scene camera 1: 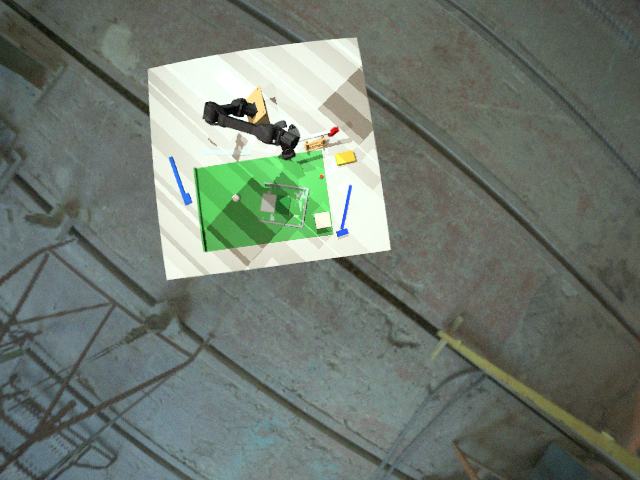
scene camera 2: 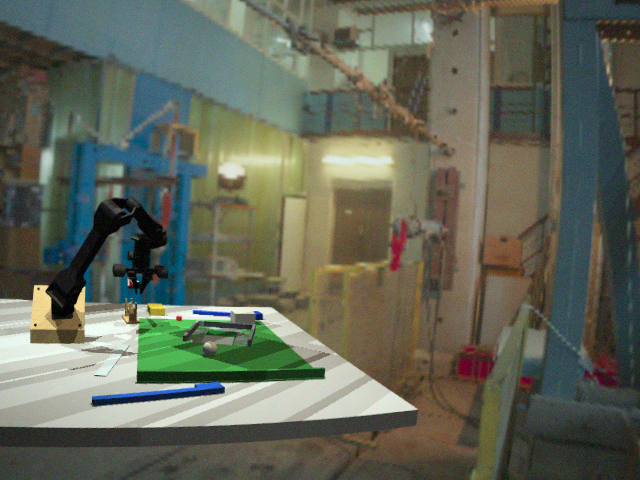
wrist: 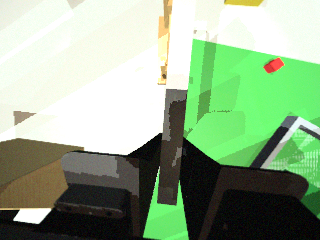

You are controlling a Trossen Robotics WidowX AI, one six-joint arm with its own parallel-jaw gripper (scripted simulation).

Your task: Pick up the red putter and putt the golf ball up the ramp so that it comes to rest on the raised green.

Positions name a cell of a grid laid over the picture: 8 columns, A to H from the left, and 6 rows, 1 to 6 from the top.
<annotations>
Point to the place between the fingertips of my gripper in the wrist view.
E4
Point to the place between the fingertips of my gripper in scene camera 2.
B4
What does my gripper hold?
A red putter.
</annotations>
